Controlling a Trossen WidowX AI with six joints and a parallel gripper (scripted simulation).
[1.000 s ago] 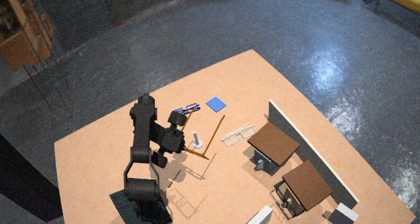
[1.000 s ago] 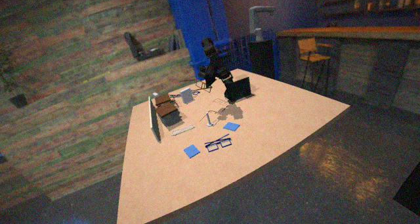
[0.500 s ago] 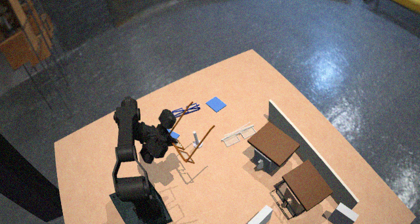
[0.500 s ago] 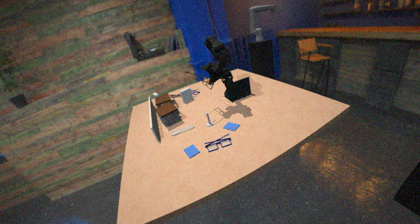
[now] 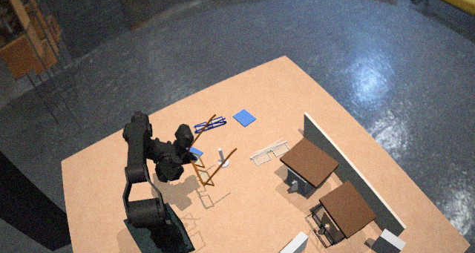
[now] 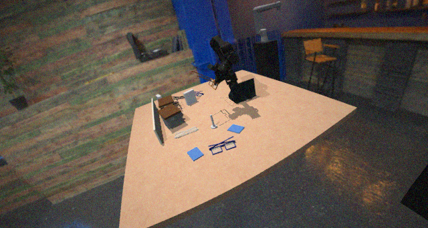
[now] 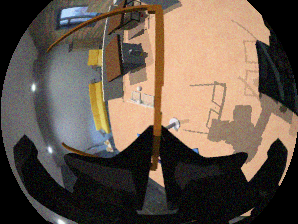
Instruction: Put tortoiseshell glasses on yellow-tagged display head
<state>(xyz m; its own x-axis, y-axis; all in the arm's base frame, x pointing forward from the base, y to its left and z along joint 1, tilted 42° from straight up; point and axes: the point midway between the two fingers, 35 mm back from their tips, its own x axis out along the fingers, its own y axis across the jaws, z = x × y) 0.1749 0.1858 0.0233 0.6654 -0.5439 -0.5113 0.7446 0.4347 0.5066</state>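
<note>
Now: gripper tip 29 cm short of the grey display head, 15 cm above it and 14 cm to the left of it. Round my gripper tip: short grey post: 19 cm below, 10 cm to the left, 10 cm ahead; then long upright panel: 43 cm ahead, 25 cm to the right, 16 cm below.
</note>
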